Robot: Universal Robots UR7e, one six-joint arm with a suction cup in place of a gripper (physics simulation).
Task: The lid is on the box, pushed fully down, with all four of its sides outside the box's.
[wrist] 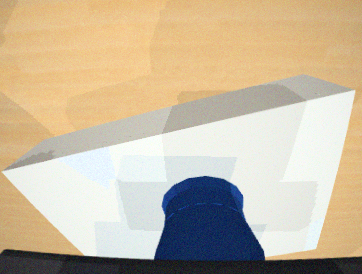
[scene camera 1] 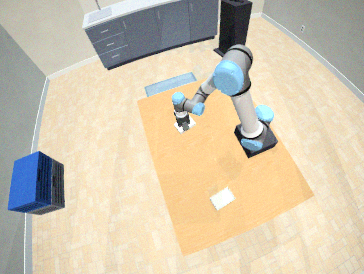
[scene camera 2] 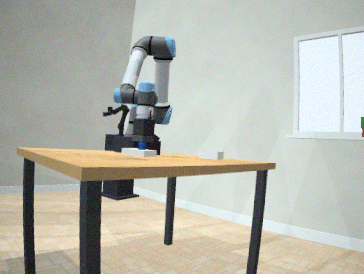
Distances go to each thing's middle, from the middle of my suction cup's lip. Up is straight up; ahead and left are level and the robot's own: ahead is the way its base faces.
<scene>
My suction cup is 1 cm past the white lid [wrist: 280, 143], 1 cm to the left of it and 2 cm above it.
</scene>
